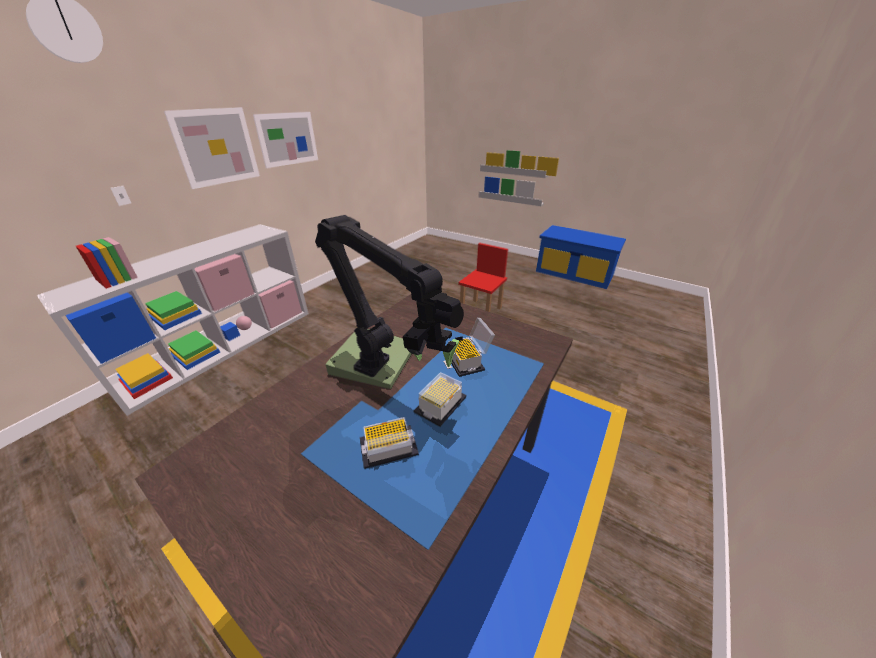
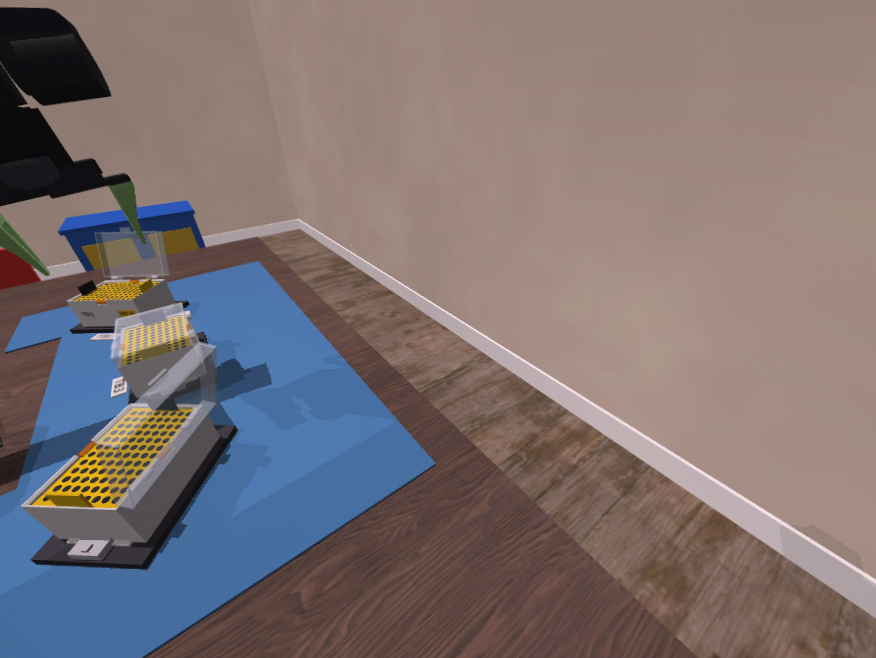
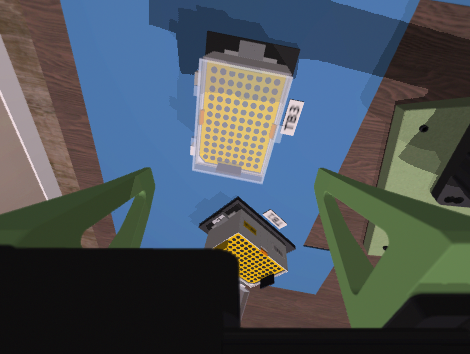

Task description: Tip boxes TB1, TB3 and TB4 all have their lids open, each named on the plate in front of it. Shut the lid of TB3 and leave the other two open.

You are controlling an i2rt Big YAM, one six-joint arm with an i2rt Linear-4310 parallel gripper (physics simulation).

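Places are measured from the arm's base along level axes (x down, y right, z back), in millimetres.
Where they show: gripper, fingertip midpoint: point(image 1: 434, 362) point(image 2: 99, 258) point(image 3: 234, 176); arm's base, link origin: point(image 1: 372, 363).
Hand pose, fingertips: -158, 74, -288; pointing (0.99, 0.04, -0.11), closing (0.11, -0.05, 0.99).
Each offset is from my fingertips to the top centre of the thing, as dx, dy, dz. "*": to the spot under its first point. Level surfaces: height alone.
TB3 @(+111, -19, -1) point(image 1: 440, 398) point(image 2: 159, 354) point(image 3: 239, 117) is the middle box; its clear lid lies flat over the yellow rack, shut. Its name plate @(* +187, -29, +54) point(image 3: 292, 117) point(image 2: 118, 386) reads TB3. The far box @(+123, -250, +1) point(image 1: 467, 362) point(image 2: 106, 315) point(image 3: 270, 245), with a TB1 plate @(* +187, -213, +40) point(image 3: 274, 219), has its clear lid @(+35, -304, -57) point(image 1: 482, 334) point(image 2: 132, 254) point(image 3: 244, 300) standing open. The near box point(image 1: 388, 447) point(image 2: 77, 524), by elimination TB4, has its clear lid @(* +77, +230, -18) point(image 2: 205, 382) tilted up, open; its name plate is not visible. My gripper point(image 1: 433, 361) point(image 2: 96, 258) point(image 3: 234, 176) is open and empty, raised above the boxes, between TB3 and TB1.
The boxes stand in a row on a blue mat @(dx +189) point(image 1: 431, 517) point(image 2: 339, 439) on the dark wooden table @(dx +192) point(image 1: 269, 538) point(image 2: 439, 566). The arm's green base point(image 1: 339, 364) point(image 3: 390, 200) stands beside the mat. A red chair point(image 1: 482, 281) is behind the table's far end.
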